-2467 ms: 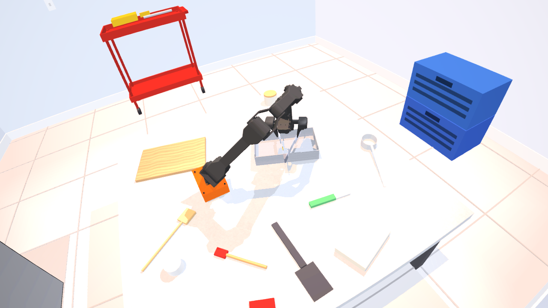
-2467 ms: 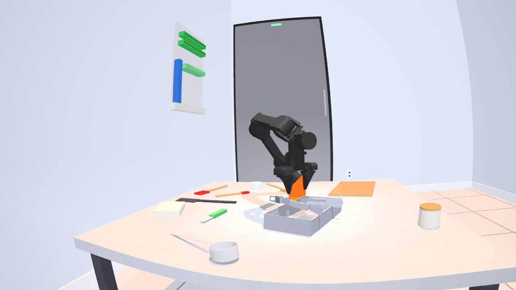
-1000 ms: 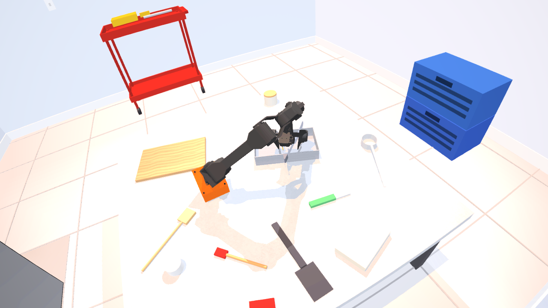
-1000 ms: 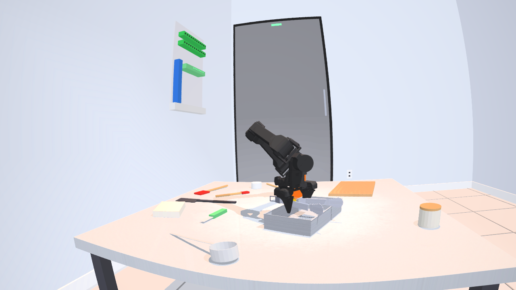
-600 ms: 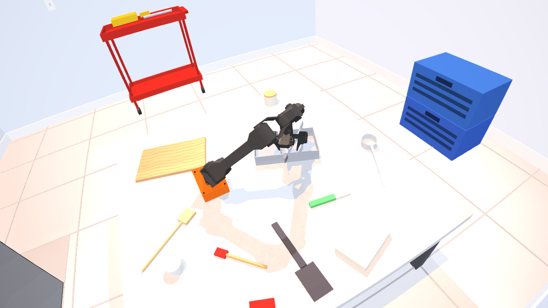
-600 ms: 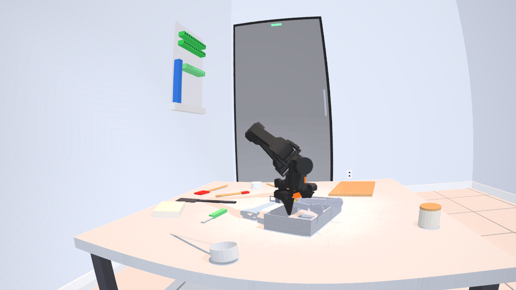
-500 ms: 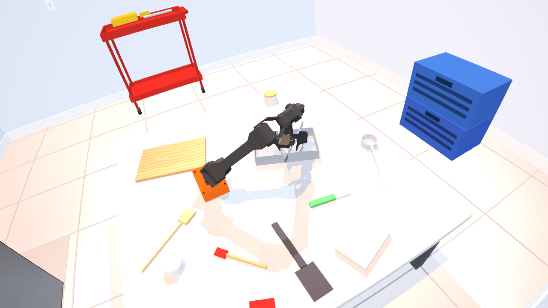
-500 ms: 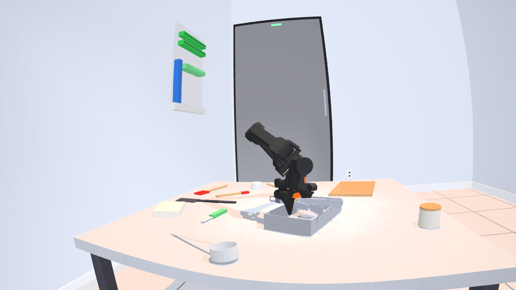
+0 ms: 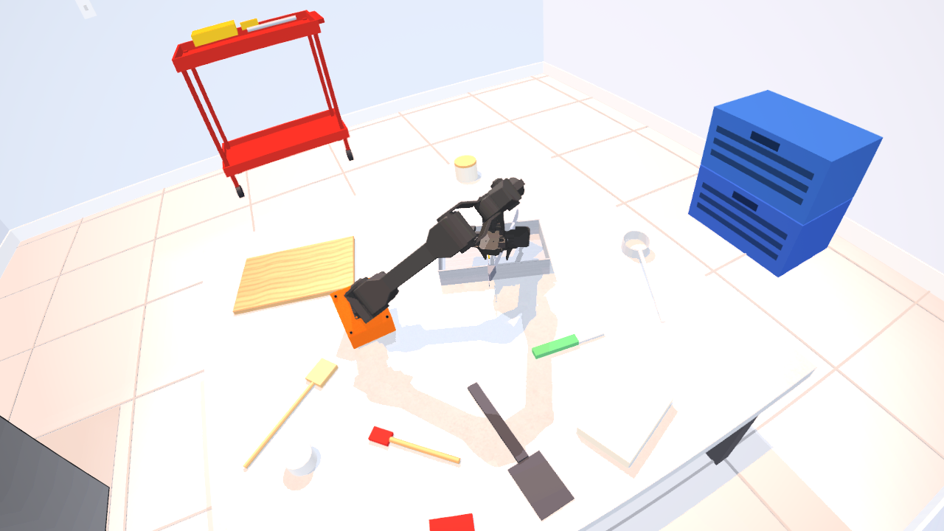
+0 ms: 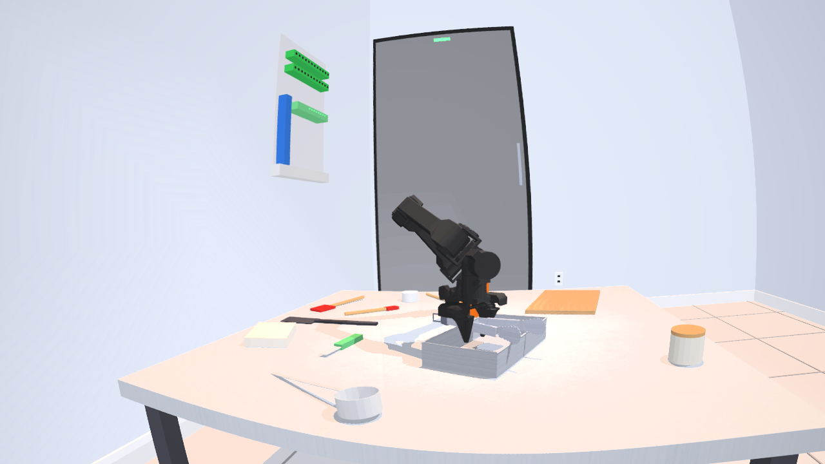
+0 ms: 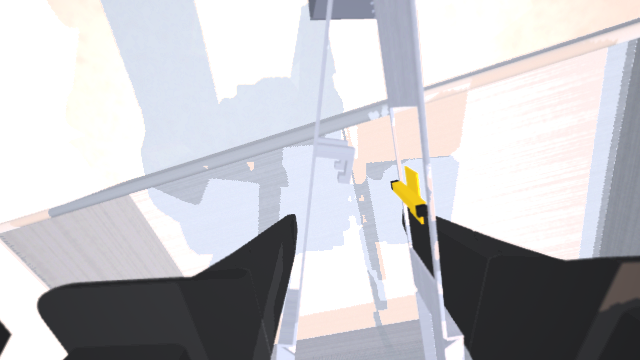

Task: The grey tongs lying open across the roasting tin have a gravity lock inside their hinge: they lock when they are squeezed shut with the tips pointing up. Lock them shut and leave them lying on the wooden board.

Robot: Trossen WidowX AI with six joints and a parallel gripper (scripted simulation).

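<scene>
The grey roasting tin lies 4 cm to the left of my gripper tip and 1 cm ahead of it. From my gripper tip the other things lie so: green-handled tool 33 cm to the right, 3 cm ahead, 2 cm below; lidded jar 49 cm to the left, 13 cm ahead; yellow lock piece 4 cm above, 3 cm behind, 2 cm to the right.
</scene>
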